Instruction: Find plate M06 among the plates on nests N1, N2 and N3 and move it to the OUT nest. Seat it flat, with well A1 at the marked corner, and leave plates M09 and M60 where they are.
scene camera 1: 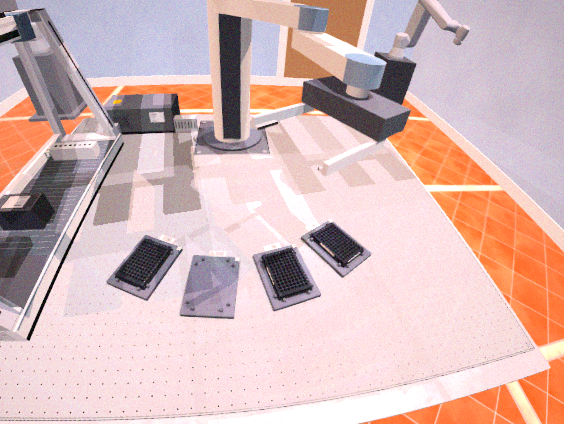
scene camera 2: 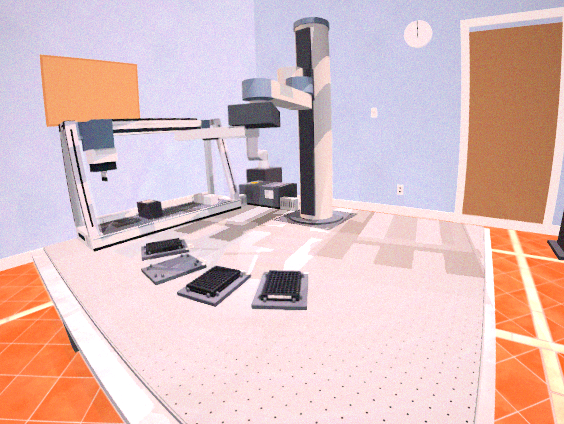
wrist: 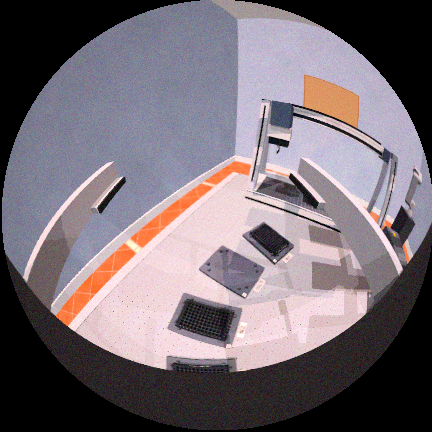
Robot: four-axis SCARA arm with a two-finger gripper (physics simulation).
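Seen in the pictures: gripper, fingertip midpoint: [scene camera 1: 284,143] [scene camera 2: 190,136] [wrist: 205,162]; arm's base, link origin: [scene camera 1: 232,138] [scene camera 2: 316,219].
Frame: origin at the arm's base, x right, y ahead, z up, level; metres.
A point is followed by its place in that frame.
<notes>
Three dark well plates sit on grey nests: the N1 plate [scene camera 1: 145,261] @[z 0.039, x 0.217, y 0.664 m] [scene camera 2: 164,245] @[z 0.039, x 0.204, y 0.667 m] [wrist: 270,238] @[z 0.037, x 0.217, y 0.656 m], the N2 plate [scene camera 1: 286,272] @[z 0.038, x -0.128, y 0.716 m] [scene camera 2: 215,280] @[z 0.037, x -0.142, y 0.719 m] [wrist: 205,318] @[z 0.028, x -0.123, y 0.711 m] and the N3 plate [scene camera 1: 337,243] @[z 0.036, x -0.282, y 0.634 m] [scene camera 2: 282,285] @[z 0.038, x -0.294, y 0.643 m] [wrist: 200,369] @[z 0.030, x -0.258, y 0.644 m]. The N3 plate is cut off in the wrist view. Pale strips show on the N2 and N3 plates, but no plate number is readable. The OUT nest [scene camera 1: 210,287] @[z 0.025, x 0.055, y 0.737 m] [scene camera 2: 172,269] @[z 0.025, x 0.033, y 0.740 m] [wrist: 231,271] @[z 0.025, x 0.041, y 0.723 m], between N1 and N2, bears no plate; a small white mark is at one corner. My gripper [scene camera 1: 290,145] @[z 0.388, x -0.091, y 0.712 m] [wrist: 205,162] @[z 0.388, x -0.091, y 0.712 m] is open and empty, high above the table, behind the nests in scene camera 1.
A framed gantry machine [scene camera 2: 162,230] @[z 0.017, x 0.449, y 0.542 m] with a dark box [scene camera 1: 25,211] @[z 0.129, x 0.531, y 0.565 m] [scene camera 2: 150,209] @[z 0.106, x 0.515, y 0.554 m] on its deck stands beside N1. My arm's column [scene camera 1: 234,80] @[z 0.277, x -0.014, y 0.077 m] [scene camera 2: 315,125] @[z 0.430, x -0.041, y 0.063 m] rises behind the nests. A dark case [scene camera 1: 145,112] @[z 0.111, x 0.359, y -0.035 m] [scene camera 2: 270,194] @[z 0.088, x 0.305, y -0.034 m] and another small arm [scene camera 1: 400,45] stand farther back.
</notes>
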